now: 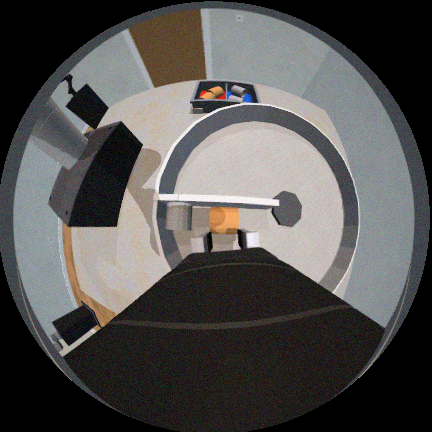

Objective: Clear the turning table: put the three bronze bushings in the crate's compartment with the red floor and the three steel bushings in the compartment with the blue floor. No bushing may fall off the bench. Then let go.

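My gripper is low over the turning table, shut on a bronze bushing, whose orange side shows just beyond the fingertips; its lower end is partly hidden. A steel bushing stands left of it, near the table's wall and beside the white-topped bar. In the crate at the back, two bronze bushings lie in the compartment with the red floor. Two steel bushings lie in the compartment with the blue floor.
A white-topped bar crosses the turning table just beyond the held bushing, ending at a dark hub. A high curved wall rings the table. A large black block and a grey cylinder are at the left.
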